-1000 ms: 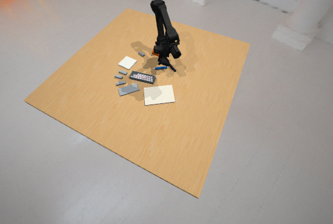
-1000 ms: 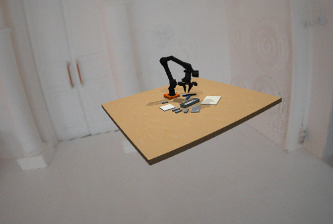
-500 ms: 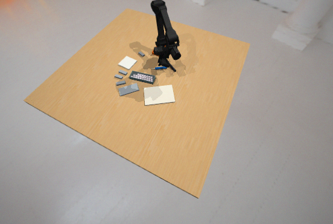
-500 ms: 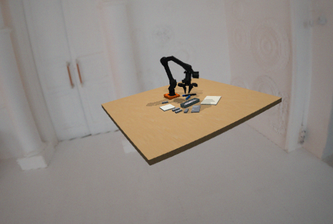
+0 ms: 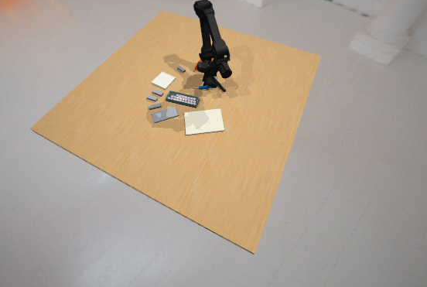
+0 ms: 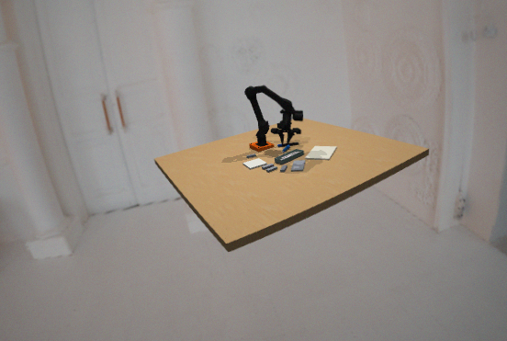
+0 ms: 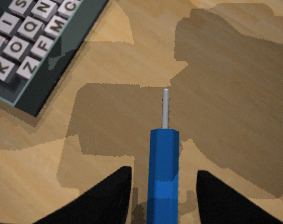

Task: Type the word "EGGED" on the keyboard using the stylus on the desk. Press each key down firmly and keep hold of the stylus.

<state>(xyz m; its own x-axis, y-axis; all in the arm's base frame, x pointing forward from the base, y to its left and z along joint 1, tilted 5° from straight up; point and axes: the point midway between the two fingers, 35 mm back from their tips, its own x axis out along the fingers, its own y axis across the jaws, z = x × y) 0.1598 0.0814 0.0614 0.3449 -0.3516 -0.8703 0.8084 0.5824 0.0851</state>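
Now: the E key 160 mm ahead of my gripper tip, 100 mm to the right of it and 30 mm below it. The rest, counted from my gripper tip: grey slab (270 mm ahead, 90 mm to the right, 40 mm below).
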